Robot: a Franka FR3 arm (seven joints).
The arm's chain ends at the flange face. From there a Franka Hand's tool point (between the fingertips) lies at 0.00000 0.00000 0.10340 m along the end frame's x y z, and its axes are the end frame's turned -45 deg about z.
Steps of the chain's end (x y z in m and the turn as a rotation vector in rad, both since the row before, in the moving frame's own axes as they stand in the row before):
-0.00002, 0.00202, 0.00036, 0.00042, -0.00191, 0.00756
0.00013, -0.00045, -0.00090, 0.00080, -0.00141, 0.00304
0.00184, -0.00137, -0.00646, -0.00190, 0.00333, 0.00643
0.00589, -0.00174, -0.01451, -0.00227, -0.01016, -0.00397
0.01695, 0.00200, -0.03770, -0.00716, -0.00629, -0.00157
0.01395, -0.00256, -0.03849, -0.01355, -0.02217, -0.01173
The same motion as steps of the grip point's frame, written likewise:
-0.00155, 0.00124, 0.00036, 0.00165, -0.00105, 0.00756
0.00037, -0.00039, -0.00090, 0.00156, -0.00043, 0.00304
0.00237, 0.00072, -0.00646, -0.00370, 0.00101, 0.00643
0.00449, 0.00236, -0.01452, 0.00558, -0.00879, -0.00397
0.00959, 0.01346, -0.03770, -0.00062, -0.00951, -0.00157
0.00906, 0.00744, -0.03852, 0.00610, -0.02526, -0.01173

